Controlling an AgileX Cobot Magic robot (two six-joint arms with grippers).
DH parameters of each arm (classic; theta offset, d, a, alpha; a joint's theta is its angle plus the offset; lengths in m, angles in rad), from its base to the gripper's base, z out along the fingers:
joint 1: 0 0.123 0 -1.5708
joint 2: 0.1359 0 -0.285 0
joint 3: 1.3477 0 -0.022 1.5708
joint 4: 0 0.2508 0 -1.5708
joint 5: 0 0 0.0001 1.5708
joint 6: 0 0.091 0 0
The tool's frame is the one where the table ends.
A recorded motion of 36 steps. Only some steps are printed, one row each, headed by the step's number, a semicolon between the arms.
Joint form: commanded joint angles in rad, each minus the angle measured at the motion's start. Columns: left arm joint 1, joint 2, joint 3, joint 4, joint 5, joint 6; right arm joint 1, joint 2, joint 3, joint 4, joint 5, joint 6.
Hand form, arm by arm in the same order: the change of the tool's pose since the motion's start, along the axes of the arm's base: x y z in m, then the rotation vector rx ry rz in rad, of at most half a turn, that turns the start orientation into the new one. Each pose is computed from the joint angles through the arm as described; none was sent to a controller.
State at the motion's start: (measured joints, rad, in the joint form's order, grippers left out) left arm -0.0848 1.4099 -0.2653 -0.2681 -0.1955 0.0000; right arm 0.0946 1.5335 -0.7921 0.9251 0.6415 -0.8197
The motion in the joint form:
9: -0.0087 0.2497 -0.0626 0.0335 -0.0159 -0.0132; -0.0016 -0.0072 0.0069 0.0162 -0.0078 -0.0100
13: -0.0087 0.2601 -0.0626 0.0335 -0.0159 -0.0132; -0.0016 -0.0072 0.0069 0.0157 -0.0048 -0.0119
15: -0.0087 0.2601 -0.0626 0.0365 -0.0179 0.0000; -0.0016 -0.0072 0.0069 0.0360 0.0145 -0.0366
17: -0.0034 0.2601 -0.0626 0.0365 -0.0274 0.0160; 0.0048 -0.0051 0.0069 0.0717 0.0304 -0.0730
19: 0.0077 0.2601 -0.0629 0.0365 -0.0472 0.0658; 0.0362 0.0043 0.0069 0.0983 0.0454 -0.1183
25: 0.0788 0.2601 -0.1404 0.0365 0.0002 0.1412; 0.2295 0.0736 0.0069 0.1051 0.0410 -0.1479
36: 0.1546 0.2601 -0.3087 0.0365 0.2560 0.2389; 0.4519 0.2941 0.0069 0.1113 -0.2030 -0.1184
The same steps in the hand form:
9: 0.0167 -0.0035 -0.0389 0.0248 0.1695 -0.0269; -0.0009 -0.0005 0.0008 0.0057 -0.0092 -0.0087
13: 0.0164 -0.0035 -0.0410 0.0257 0.1799 -0.0270; -0.0011 -0.0003 0.0008 0.0059 -0.0083 -0.0050
15: 0.0165 -0.0035 -0.0410 0.0347 0.1777 -0.0403; -0.0021 0.0014 0.0015 0.0213 -0.0077 0.0139
17: 0.0174 -0.0023 -0.0405 0.0449 0.1685 -0.0471; -0.0027 0.0052 0.0023 0.0432 -0.0132 0.0363
19: 0.0191 0.0004 -0.0396 0.0763 0.1491 -0.0743; -0.0049 0.0154 0.0008 0.0544 -0.0176 0.0951
25: 0.0394 0.0144 -0.0297 0.1062 0.1216 -0.0672; -0.0211 0.0669 -0.0183 0.0386 0.0369 0.3020
36: 0.0684 0.0288 -0.0109 0.1015 0.2015 -0.1065; -0.0311 0.1164 -0.0855 -0.1297 0.1021 0.3511

